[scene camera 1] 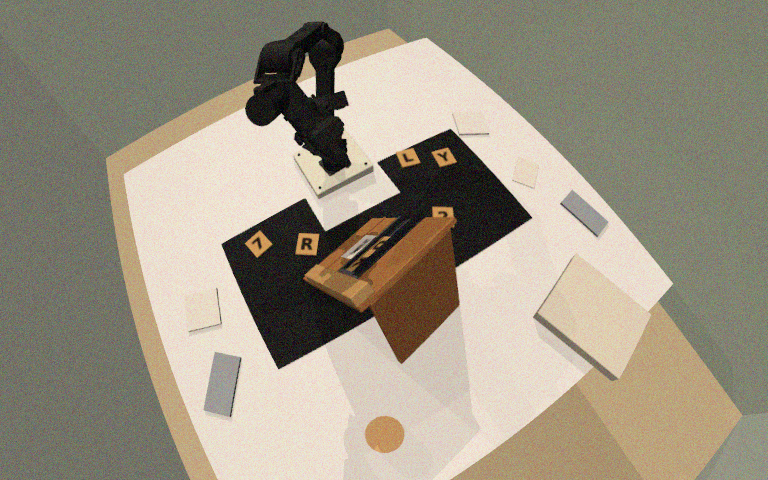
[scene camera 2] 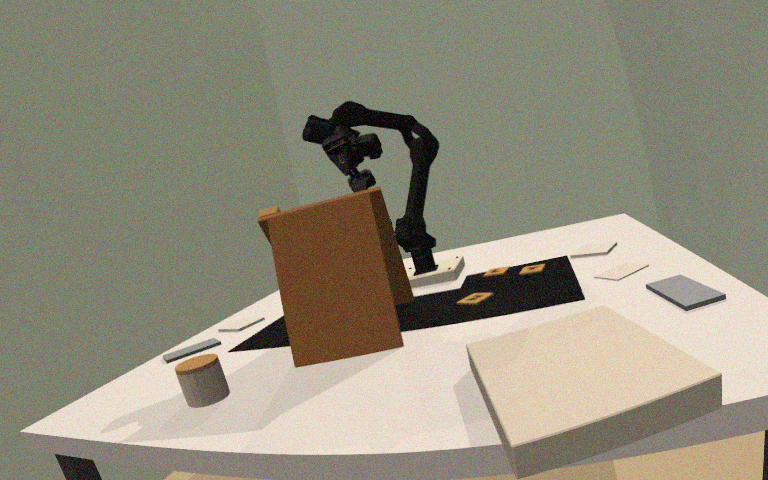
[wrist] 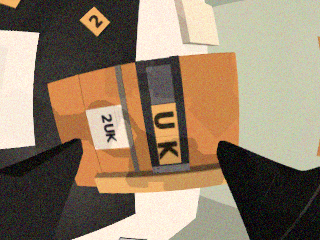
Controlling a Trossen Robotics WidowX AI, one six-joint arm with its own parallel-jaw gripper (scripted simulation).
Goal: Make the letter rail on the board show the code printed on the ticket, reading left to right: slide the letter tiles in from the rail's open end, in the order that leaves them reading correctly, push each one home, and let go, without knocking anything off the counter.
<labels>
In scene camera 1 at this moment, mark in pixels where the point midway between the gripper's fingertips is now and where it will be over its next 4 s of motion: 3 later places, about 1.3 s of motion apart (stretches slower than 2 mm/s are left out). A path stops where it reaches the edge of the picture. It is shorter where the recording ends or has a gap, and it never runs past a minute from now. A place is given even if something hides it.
The gripper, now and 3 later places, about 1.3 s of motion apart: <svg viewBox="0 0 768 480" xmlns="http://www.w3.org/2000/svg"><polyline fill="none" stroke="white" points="342,164 426,203 444,213 443,217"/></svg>
</labels>
